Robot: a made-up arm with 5 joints.
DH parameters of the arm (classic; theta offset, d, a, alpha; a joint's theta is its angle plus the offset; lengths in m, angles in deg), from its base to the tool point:
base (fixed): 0 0 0.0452 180
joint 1: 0 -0.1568 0.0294 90
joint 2: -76.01 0 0.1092 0
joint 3: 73.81 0 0.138 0
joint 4: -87.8 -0.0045 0 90
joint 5: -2.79 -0.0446 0 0
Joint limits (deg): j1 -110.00..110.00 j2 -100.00..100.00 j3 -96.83..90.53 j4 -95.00..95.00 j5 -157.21..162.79
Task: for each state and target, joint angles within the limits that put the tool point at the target. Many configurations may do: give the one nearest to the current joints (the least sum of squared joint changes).
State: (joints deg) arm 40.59 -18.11 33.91 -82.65 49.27
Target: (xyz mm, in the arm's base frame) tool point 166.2 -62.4 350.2
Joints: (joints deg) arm 25.39 -25.78 10.27 -77.69 49.27
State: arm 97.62 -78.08 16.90 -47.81 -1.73
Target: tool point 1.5 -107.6 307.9
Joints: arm 109.88 -56.17 44.05 -41.79 -1.73
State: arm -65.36 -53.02 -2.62 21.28 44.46
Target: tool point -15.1 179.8 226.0
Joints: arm -109.90 -21.14 28.93 27.43 44.46
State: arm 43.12 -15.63 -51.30 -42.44 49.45
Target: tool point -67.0 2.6 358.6
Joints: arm 3.63 -26.17 -96.06 -82.64 49.45
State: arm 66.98 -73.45 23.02 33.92 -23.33
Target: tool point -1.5 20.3 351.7
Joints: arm 28.56 -93.48 6.65 30.77 -23.33
